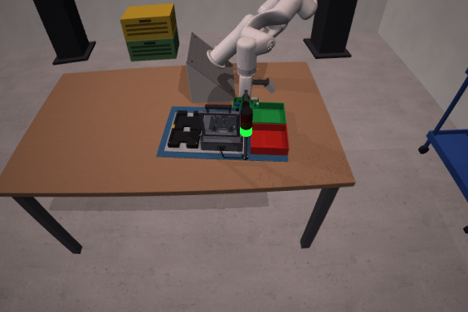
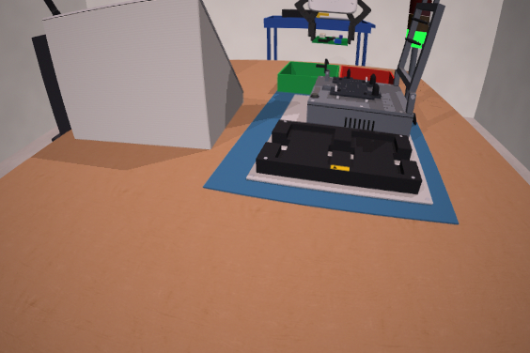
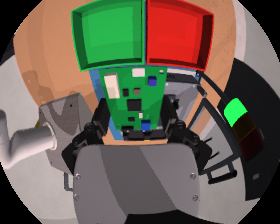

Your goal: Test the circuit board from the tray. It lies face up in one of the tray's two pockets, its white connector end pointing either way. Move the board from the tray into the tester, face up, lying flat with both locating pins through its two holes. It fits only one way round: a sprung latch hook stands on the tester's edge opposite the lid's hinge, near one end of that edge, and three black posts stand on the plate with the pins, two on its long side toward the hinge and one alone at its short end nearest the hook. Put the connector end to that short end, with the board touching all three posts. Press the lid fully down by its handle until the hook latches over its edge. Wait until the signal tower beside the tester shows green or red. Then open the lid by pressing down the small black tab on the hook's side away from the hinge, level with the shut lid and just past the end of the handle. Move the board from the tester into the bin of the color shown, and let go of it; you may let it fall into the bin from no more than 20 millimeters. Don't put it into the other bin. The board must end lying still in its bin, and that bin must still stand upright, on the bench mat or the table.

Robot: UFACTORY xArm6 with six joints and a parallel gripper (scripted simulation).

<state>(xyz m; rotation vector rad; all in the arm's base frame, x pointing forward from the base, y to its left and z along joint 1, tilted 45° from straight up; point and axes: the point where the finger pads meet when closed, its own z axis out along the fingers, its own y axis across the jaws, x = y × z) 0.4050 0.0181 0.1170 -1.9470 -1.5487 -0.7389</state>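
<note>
The green bin lies 30 mm behind my hand, 110 mm to the left of it and 140 mm below it. Also, from my hand: latch hook: 20 mm behind, 30 mm to the right, 60 mm below; green circuit board: 10 mm below; plate: 40 mm ahead, 100 mm to the right, 80 mm below.
</note>
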